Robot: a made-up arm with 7 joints. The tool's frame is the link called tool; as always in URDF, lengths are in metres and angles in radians. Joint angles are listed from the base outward.
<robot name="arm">
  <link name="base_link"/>
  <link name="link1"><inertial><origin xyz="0.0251 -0.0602 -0.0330"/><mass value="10"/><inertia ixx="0.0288" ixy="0.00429" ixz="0.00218" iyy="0.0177" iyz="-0.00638" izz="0.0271"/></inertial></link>
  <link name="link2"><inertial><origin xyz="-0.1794 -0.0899 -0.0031"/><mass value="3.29"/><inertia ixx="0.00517" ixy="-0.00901" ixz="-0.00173" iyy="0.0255" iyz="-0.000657" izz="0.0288"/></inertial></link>
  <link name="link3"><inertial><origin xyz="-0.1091 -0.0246 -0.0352"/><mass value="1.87"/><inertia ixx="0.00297" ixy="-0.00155" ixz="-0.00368" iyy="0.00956" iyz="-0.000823" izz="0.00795"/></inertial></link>
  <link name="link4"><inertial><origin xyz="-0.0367 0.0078 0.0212"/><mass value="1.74"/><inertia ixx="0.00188" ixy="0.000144" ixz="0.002" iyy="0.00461" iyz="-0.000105" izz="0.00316"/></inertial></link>
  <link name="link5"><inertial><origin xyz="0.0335 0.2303 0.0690"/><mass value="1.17"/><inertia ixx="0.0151" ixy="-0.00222" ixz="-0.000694" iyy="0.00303" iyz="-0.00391" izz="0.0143"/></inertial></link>
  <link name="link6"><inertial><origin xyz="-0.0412 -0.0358 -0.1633"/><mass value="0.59"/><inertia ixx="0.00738" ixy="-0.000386" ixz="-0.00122" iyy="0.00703" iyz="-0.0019" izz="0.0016"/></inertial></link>
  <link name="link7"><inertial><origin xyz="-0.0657 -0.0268 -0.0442"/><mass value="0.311"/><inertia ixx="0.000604" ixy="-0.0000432" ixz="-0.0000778" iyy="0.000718" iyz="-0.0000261" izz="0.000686"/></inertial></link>
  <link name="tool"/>
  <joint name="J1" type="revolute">
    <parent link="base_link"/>
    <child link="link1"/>
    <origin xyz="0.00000 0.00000 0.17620" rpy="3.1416 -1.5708 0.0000"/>
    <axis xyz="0 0 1"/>
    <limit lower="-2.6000" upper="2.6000"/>
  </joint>
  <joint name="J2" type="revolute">
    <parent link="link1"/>
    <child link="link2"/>
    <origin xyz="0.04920 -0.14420 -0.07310" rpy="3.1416 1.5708 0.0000"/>
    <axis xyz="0 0 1"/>
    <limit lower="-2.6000" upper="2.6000"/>
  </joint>
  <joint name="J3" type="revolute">
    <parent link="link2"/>
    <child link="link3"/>
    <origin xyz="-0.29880 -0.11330 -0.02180" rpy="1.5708 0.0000 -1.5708"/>
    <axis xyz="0 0 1"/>
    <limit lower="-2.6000" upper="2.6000"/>
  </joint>
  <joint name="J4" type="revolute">
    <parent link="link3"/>
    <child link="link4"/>
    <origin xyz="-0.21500 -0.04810 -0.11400" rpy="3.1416 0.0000 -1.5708"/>
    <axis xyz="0 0 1"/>
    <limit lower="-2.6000" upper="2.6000"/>
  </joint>
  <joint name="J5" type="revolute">
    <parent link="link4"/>
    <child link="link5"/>
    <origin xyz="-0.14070 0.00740 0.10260" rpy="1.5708 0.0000 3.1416"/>
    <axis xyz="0 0 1"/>
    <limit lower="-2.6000" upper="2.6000"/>
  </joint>
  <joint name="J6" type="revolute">
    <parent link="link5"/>
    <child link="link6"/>
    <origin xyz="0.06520 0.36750 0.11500" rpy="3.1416 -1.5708 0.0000"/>
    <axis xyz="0 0 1"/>
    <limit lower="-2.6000" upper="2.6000"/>
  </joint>
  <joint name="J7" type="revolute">
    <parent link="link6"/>
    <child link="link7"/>
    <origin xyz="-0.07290 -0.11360 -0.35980" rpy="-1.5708 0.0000 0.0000"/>
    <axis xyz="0 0 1"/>
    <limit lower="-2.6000" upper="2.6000"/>
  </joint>
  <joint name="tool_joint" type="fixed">
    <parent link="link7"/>
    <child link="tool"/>
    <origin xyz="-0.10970 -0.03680 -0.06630" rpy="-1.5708 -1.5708 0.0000"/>
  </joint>
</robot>
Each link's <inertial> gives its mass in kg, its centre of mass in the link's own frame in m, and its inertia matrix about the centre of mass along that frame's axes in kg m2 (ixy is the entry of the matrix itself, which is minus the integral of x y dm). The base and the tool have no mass. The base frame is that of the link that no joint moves.
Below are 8 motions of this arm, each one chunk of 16 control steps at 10 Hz.
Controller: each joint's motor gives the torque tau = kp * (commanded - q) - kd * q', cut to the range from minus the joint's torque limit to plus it. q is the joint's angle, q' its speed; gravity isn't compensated. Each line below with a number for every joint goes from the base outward.
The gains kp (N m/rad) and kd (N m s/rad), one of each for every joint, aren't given. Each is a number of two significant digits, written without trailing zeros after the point. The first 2 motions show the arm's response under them.
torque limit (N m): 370 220 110 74 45 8.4 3.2
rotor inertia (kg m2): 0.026 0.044 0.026 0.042 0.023 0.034 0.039
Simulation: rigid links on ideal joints. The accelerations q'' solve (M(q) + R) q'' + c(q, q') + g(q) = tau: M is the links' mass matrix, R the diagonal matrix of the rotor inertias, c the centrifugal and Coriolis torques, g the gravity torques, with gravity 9.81 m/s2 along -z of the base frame. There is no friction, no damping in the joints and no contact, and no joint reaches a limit. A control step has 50 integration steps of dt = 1/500 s. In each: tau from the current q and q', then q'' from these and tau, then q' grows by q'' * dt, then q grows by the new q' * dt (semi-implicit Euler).
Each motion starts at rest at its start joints. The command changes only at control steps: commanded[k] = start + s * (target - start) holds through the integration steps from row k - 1 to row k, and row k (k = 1, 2, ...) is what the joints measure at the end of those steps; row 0 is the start. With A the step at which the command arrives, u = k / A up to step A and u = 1 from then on. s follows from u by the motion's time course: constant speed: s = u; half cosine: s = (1 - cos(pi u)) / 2; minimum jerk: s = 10 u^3 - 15 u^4 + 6 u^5; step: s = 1 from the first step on.
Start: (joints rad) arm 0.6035 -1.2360 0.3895 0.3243 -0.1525 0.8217 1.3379
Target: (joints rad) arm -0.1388 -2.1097 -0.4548 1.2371 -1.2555 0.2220 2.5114
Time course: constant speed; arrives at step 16
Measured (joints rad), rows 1 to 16:
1: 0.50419 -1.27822 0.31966 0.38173 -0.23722 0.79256 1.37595
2: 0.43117 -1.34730 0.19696 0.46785 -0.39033 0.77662 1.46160
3: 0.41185 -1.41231 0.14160 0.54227 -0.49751 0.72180 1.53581
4: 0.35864 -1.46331 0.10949 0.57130 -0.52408 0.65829 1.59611
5: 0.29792 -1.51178 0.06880 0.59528 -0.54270 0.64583 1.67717
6: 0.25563 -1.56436 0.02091 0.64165 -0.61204 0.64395 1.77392
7: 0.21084 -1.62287 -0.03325 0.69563 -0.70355 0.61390 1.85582
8: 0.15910 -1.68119 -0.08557 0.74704 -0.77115 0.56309 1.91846
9: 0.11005 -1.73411 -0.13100 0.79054 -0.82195 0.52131 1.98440
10: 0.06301 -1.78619 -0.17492 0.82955 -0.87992 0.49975 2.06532
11: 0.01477 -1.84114 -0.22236 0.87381 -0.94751 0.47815 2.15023
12: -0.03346 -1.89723 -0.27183 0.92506 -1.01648 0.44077 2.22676
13: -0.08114 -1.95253 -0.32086 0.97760 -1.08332 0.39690 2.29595
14: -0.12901 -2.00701 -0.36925 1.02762 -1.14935 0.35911 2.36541
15: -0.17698 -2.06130 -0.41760 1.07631 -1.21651 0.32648 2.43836
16: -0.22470 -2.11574 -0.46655 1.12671 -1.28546 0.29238 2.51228
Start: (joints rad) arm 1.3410 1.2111 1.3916 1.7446 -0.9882 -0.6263 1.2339
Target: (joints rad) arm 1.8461 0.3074 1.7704 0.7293 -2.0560 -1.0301 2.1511
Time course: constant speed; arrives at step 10
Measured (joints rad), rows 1 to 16:
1: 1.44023 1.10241 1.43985 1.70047 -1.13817 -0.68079 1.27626
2: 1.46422 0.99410 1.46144 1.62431 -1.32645 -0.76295 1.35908
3: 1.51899 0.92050 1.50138 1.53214 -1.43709 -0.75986 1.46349
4: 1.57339 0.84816 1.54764 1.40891 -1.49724 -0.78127 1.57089
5: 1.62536 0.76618 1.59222 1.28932 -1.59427 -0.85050 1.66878
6: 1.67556 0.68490 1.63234 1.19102 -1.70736 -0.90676 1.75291
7: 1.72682 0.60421 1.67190 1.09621 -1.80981 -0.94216 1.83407
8: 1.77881 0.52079 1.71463 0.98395 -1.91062 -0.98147 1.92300
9: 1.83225 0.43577 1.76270 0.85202 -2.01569 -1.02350 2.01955
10: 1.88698 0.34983 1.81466 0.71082 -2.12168 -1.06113 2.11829
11: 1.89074 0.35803 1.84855 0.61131 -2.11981 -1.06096 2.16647
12: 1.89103 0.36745 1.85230 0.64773 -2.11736 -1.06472 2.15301
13: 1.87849 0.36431 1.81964 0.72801 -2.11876 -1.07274 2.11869
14: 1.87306 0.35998 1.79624 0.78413 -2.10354 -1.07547 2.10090
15: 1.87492 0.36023 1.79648 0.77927 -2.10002 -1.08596 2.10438
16: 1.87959 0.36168 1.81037 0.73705 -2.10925 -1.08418 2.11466
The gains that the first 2 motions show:
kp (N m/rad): 470 250 150 74 72 10 6.1
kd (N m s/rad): 8.9 9.2 6.6 2.3 2.4 0.39 0.35
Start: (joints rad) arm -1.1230 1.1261 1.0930 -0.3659 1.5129 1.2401 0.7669
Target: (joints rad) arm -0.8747 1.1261 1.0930 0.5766 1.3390 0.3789 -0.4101
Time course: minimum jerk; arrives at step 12
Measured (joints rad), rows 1 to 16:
1: -1.16412 1.12484 1.07089 -0.37596 1.47244 1.21244 0.76546
2: -1.16307 1.13862 1.05089 -0.31608 1.38688 1.18944 0.75699
3: -1.14178 1.14250 1.05291 -0.24786 1.37809 1.15269 0.70650
4: -1.10380 1.13332 1.05910 -0.15173 1.40019 1.04940 0.58643
5: -1.06528 1.12840 1.06028 -0.02083 1.39631 0.90698 0.40872
6: -1.03025 1.12983 1.05685 0.13020 1.35547 0.76706 0.21239
7: -0.99628 1.13125 1.05178 0.28149 1.31052 0.64422 0.03058
8: -0.96334 1.12883 1.04681 0.41462 1.28707 0.53987 -0.12660
9: -0.93615 1.12524 1.04423 0.51428 1.28125 0.45500 -0.25871
10: -0.91983 1.12348 1.04479 0.57299 1.27711 0.39349 -0.35524
11: -0.91471 1.12352 1.04691 0.59477 1.26894 0.36247 -0.40104
12: -0.91570 1.12417 1.04883 0.59479 1.26144 0.35969 -0.39939
13: -0.91610 1.12471 1.05003 0.59352 1.25802 0.36510 -0.37919
14: -0.91571 1.12457 1.04966 0.59436 1.25983 0.36678 -0.36871
15: -0.91531 1.12411 1.04905 0.59491 1.26247 0.36590 -0.37259
16: -0.91526 1.12405 1.04916 0.59463 1.26291 0.36507 -0.37980

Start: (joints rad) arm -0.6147 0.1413 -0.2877 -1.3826 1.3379 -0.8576 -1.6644
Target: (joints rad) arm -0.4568 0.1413 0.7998 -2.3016 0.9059 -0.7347 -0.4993
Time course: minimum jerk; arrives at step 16
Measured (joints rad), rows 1 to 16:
1: -0.65986 0.10628 -0.33184 -1.39486 1.32689 -0.89790 -1.64710
2: -0.65708 0.09680 -0.33555 -1.37575 1.31940 -0.97018 -1.61408
3: -0.64272 0.10595 -0.28617 -1.43292 1.31166 -0.95452 -1.57902
4: -0.63284 0.10643 -0.22367 -1.49558 1.28383 -0.90171 -1.52528
5: -0.62114 0.10678 -0.14495 -1.56725 1.24044 -0.87769 -1.44615
6: -0.60394 0.10848 -0.04095 -1.66664 1.19615 -0.86084 -1.33927
7: -0.58499 0.10982 0.07957 -1.77916 1.15315 -0.82909 -1.21080
8: -0.56629 0.11136 0.20605 -1.89296 1.10680 -0.79081 -1.07515
9: -0.54789 0.11346 0.33251 -2.00313 1.06066 -0.75492 -0.94323
10: -0.53085 0.11546 0.45190 -2.10350 1.02114 -0.72590 -0.82039
11: -0.51643 0.11709 0.55663 -2.18818 0.98919 -0.70614 -0.71160
12: -0.50535 0.11848 0.64095 -2.25338 0.96371 -0.69319 -0.62259
13: -0.49802 0.11950 0.70139 -2.29766 0.94541 -0.68373 -0.55793
14: -0.49444 0.11993 0.73732 -2.32205 0.93522 -0.67729 -0.51948
15: -0.49387 0.11981 0.75196 -2.33026 0.93214 -0.67414 -0.50523
16: -0.49477 0.11928 0.75330 -2.32941 0.93299 -0.67292 -0.50801

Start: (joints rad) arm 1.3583 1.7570 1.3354 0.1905 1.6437 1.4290 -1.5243
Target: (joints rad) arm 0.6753 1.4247 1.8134 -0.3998 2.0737 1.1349 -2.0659
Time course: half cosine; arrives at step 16
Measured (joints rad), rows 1 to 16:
1: 1.39093 1.71815 1.33962 0.17584 1.68100 1.40917 -1.51940
2: 1.38667 1.68009 1.34346 0.16543 1.80301 1.38436 -1.53926
3: 1.34875 1.66025 1.35176 0.15376 1.83103 1.41101 -1.59717
4: 1.28878 1.65289 1.38424 0.11326 1.80235 1.42317 -1.64287
5: 1.22917 1.64158 1.43999 0.04644 1.79704 1.36488 -1.65830
6: 1.17112 1.61424 1.49818 -0.02357 1.83326 1.27631 -1.67042
7: 1.10886 1.57662 1.54710 -0.08220 1.88711 1.22620 -1.70768
8: 1.04081 1.53983 1.59053 -0.13390 1.93574 1.21790 -1.77017
9: 0.97131 1.50933 1.63745 -0.18932 1.97007 1.20858 -1.83653
10: 0.90578 1.48399 1.68988 -0.24978 1.99313 1.17394 -1.88782
11: 0.84719 1.46043 1.74127 -0.30742 2.01318 1.12862 -1.92243
12: 0.79685 1.43716 1.78407 -0.35433 2.03603 1.09647 -1.95124
13: 0.75602 1.41593 1.81572 -0.38838 2.06017 1.08275 -1.98243
14: 0.72623 1.39996 1.83795 -0.41168 2.07880 1.07749 -2.01313
15: 0.70898 1.39122 1.85276 -0.42602 2.08702 1.07252 -2.03443
16: 0.70514 1.38942 1.85986 -0.43074 2.08558 1.06818 -2.04075

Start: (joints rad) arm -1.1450 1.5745 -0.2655 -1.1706 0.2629 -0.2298 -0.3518
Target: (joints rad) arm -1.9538 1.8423 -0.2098 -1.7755 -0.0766 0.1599 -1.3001
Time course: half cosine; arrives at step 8
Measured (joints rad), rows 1 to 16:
1: -1.20833 1.56935 -0.28210 -1.19990 0.22606 -0.18718 -0.37550
2: -1.30831 1.59764 -0.28779 -1.26012 0.15136 -0.10984 -0.45110
3: -1.44767 1.65116 -0.27021 -1.36610 0.10178 -0.02114 -0.59548
4: -1.60659 1.70363 -0.24266 -1.49326 0.06002 0.04751 -0.79474
5: -1.75976 1.75504 -0.21692 -1.61515 0.01300 0.10480 -1.00398
6: -1.88182 1.80166 -0.19604 -1.71373 -0.03505 0.16070 -1.17623
7: -1.95504 1.83324 -0.18030 -1.77790 -0.06890 0.20468 -1.28641
8: -1.96977 1.84244 -0.17226 -1.79782 -0.07612 0.22124 -1.32776
9: -1.96477 1.83832 -0.17139 -1.79553 -0.06646 0.23095 -1.32491
10: -1.96694 1.83534 -0.17275 -1.79530 -0.06044 0.23528 -1.31383
11: -1.96634 1.83638 -0.17318 -1.79503 -0.06335 0.22651 -1.30839
12: -1.96638 1.83820 -0.17312 -1.79479 -0.06784 0.22508 -1.30872
13: -1.96626 1.83819 -0.17329 -1.79446 -0.06775 0.22920 -1.31040
14: -1.96633 1.83730 -0.17311 -1.79482 -0.06530 0.23063 -1.31193
15: -1.96637 1.83697 -0.17286 -1.79518 -0.06440 0.22852 -1.31252
16: -1.96637 1.83730 -0.17294 -1.79503 -0.06537 0.22737 -1.31202

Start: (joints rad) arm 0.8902 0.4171 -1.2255 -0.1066 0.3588 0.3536 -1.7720
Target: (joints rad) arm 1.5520 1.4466 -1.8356 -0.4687 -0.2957 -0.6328 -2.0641
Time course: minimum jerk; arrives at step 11
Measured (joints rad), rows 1 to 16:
1: 0.87659 0.45110 -1.28210 -0.10492 0.32499 0.32301 -1.76950
2: 0.89835 0.48863 -1.33977 -0.08848 0.24732 0.33980 -1.79644
3: 0.96359 0.56546 -1.38390 -0.12989 0.16554 0.29983 -1.83677
4: 1.06117 0.70315 -1.44866 -0.19027 0.10352 0.12053 -1.86514
5: 1.17897 0.86962 -1.53286 -0.25785 0.03140 -0.10156 -1.89367
6: 1.29545 1.03416 -1.62626 -0.32369 -0.06830 -0.30195 -1.92921
7: 1.39756 1.18048 -1.71726 -0.37929 -0.17696 -0.46246 -1.97118
8: 1.47743 1.29632 -1.79015 -0.42064 -0.25951 -0.58248 -2.01204
9: 1.52718 1.37243 -1.83485 -0.44647 -0.29986 -0.66533 -2.03951
10: 1.54540 1.40476 -1.85127 -0.45931 -0.30949 -0.70835 -2.04799
11: 1.54341 1.40389 -1.84933 -0.46481 -0.31100 -0.71407 -2.04449
12: 1.54161 1.39720 -1.84628 -0.46834 -0.32037 -0.70431 -2.04196
13: 1.54208 1.39682 -1.84910 -0.46556 -0.32561 -0.69627 -2.04454
14: 1.54280 1.39845 -1.85089 -0.46331 -0.32307 -0.69691 -2.04778
15: 1.54269 1.39919 -1.84922 -0.46508 -0.31936 -0.70215 -2.04750
16: 1.54252 1.39921 -1.84773 -0.46652 -0.31822 -0.70462 -2.04506

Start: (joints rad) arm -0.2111 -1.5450 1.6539 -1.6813 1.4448 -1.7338 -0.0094
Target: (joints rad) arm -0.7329 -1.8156 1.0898 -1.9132 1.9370 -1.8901 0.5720
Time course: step
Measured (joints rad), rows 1 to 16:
1: -0.80116 -1.75309 1.14752 -1.81692 1.88357 -2.11665 0.32632
2: -1.12200 -1.97503 1.05795 -1.95936 2.21279 -1.99437 0.65382
3: -0.77689 -1.82167 1.11250 -1.93228 1.87738 -1.56143 0.76509
4: -0.65085 -1.77533 1.10660 -1.86860 1.91227 -1.80679 0.67630
5: -0.85570 -1.83601 1.09817 -1.92236 2.01014 -2.10350 0.52068
6: -0.90211 -1.84176 1.10802 -1.96357 1.95556 -1.92738 0.49570
7: -0.78178 -1.82084 1.09978 -1.92218 1.92944 -1.73050 0.58016
8: -0.77074 -1.82329 1.08990 -1.90796 1.96532 -1.82320 0.62417
9: -0.83924 -1.82913 1.09742 -1.93134 1.96451 -1.92227 0.60029
10: -0.83727 -1.82597 1.10286 -1.93802 1.94397 -1.86789 0.58092
11: -0.79867 -1.82470 1.09657 -1.92296 1.95086 -1.81882 0.58502
12: -0.80453 -1.82658 1.09378 -1.92138 1.96013 -1.84963 0.58819
13: -0.82572 -1.82652 1.09783 -1.92998 1.95383 -1.86966 0.58751
14: -0.81991 -1.82550 1.09888 -1.92989 1.94951 -1.85067 0.59042
15: -0.80848 -1.82577 1.09635 -1.92495 1.95403 -1.84288 0.59200
16: -0.81313 -1.82624 1.09607 -1.92561 1.95568 -1.85463 0.58897

